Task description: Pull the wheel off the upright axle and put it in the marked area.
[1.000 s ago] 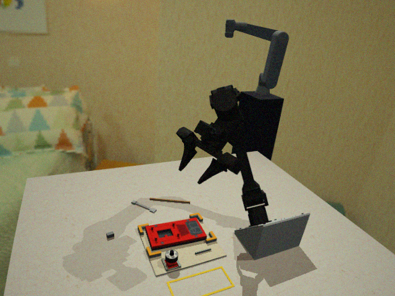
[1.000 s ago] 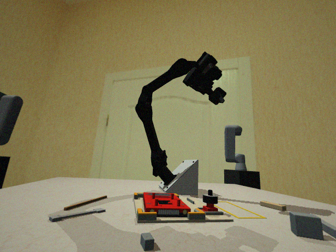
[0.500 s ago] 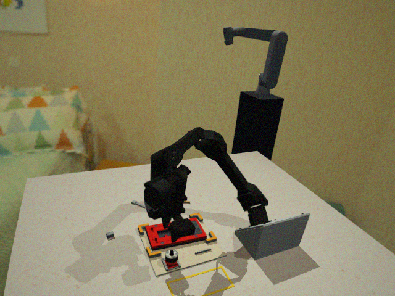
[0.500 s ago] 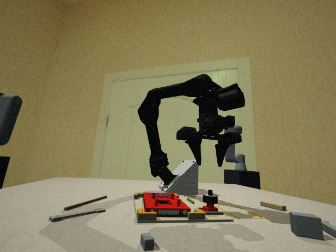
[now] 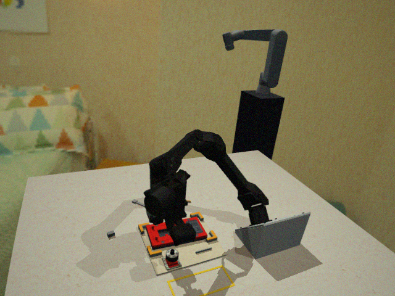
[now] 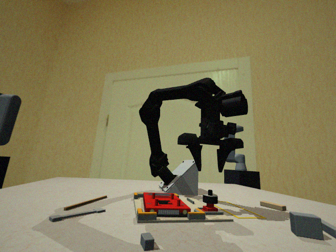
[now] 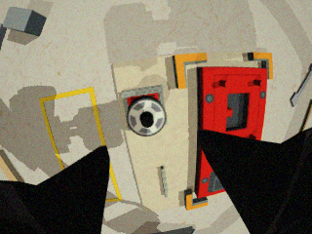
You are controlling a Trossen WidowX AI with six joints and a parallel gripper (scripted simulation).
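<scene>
The wheel lies 7 cm below my gripper tip. Also, from my gripper tip: wooden stick (32 cm to the right, 13 cm behind, 11 cm below); then grey bar (32 cm to the right, 11 cm below, 2 cm behind).
</scene>
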